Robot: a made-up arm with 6 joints.
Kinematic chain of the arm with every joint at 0, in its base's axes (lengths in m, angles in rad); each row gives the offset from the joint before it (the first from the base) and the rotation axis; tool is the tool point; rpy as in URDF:
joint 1: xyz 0 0 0.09 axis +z
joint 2: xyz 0 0 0 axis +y
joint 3: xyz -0.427 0 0.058 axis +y
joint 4: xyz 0.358 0 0.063 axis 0.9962 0 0.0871
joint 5: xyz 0 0 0 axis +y
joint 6: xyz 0.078 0 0.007 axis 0.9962 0 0.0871
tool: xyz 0 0 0 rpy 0 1.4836 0
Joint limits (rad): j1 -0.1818..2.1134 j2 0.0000..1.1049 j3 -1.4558..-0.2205 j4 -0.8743..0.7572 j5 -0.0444..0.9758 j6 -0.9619..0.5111
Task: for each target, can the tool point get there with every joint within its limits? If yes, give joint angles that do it. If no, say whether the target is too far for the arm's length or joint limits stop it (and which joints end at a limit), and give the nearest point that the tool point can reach.
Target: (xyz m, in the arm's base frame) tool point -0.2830 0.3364 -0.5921
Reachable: no: joint limits stop it (at a limit: joint 1, joint 2, joint 3) | nearest point -0.0884 0.1352 0.1868 | short by 0.828 m
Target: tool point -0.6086 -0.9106 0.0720
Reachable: no: too far | nearest point -0.2500 -0.3741 0.5892 | short by 0.827 m
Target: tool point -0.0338 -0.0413 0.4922
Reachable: yes | joints 0.5511 0.2771 -0.8386 -0.2994 0.8621 0.1258
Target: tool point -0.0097 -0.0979 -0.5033
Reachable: no: joint limits stop it (at a limit: joint 1, joint 2, joint 3) | nearest point 0.1190 -0.0319 0.1839 | short by 0.702 m
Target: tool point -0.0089 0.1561 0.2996
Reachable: yes | joints 1.5731 0.7997 -0.3861 0.2834 0.4024 0.0212
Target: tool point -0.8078 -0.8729 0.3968
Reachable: no: too far | nearest point -0.3056 -0.3303 0.5892 | short by 0.764 m
